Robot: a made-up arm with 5 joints. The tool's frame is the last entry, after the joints.
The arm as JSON. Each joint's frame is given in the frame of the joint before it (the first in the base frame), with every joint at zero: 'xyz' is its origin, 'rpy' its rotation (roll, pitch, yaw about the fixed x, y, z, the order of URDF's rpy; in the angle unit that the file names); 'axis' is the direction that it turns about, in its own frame. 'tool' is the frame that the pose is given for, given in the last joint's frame.
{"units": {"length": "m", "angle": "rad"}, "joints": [
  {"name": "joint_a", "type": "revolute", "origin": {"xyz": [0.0, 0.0, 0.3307], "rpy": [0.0, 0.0, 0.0]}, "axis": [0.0, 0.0, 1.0]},
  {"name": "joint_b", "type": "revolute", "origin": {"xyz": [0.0, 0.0, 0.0], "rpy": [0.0, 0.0, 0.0]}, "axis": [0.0, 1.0, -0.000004]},
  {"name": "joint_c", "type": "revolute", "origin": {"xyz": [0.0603, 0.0, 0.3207], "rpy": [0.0, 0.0, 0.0]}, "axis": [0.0, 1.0, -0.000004]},
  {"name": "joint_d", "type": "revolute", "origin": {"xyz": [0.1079, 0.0, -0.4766], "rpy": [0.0, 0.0, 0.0]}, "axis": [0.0, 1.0, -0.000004]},
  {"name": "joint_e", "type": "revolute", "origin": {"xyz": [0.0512, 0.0, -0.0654], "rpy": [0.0, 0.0, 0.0]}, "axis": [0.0, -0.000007, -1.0]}
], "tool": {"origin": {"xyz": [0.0, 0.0, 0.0], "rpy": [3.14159, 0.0, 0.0]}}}
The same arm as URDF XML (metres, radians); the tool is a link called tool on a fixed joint. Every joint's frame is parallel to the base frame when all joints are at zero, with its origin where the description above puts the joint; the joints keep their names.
<robot name="arm">
<link name="base"/>
<link name="link1"/>
<link name="link2"/>
<link name="link3"/>
<link name="link4"/>
<link name="link5"/>
<link name="tool"/>
<joint name="joint_a" type="continuous"><parent link="base"/><child link="link1"/><origin xyz="0 0 0.3307"/><axis xyz="0 0 1"/></joint>
<joint name="joint_b" type="continuous"><parent link="link1"/><child link="link2"/><origin xyz="0 0 0"/><axis xyz="0 1 0"/></joint>
<joint name="joint_c" type="continuous"><parent link="link2"/><child link="link3"/><origin xyz="0.0603 0 0.3207"/><axis xyz="0 1 0"/></joint>
<joint name="joint_d" type="continuous"><parent link="link3"/><child link="link4"/><origin xyz="0.1079 0 -0.4766"/><axis xyz="0 1 0"/></joint>
<joint name="joint_e" type="continuous"><parent link="link4"/><child link="link5"/><origin xyz="0.0512 0 -0.0654"/><axis xyz="0 0 -1"/></joint>
<joint name="tool_fixed" type="fixed"><parent link="link5"/><child link="tool"/><origin xyz="0 0 0" rpy="3.1416 0 0"/></joint>
</robot>

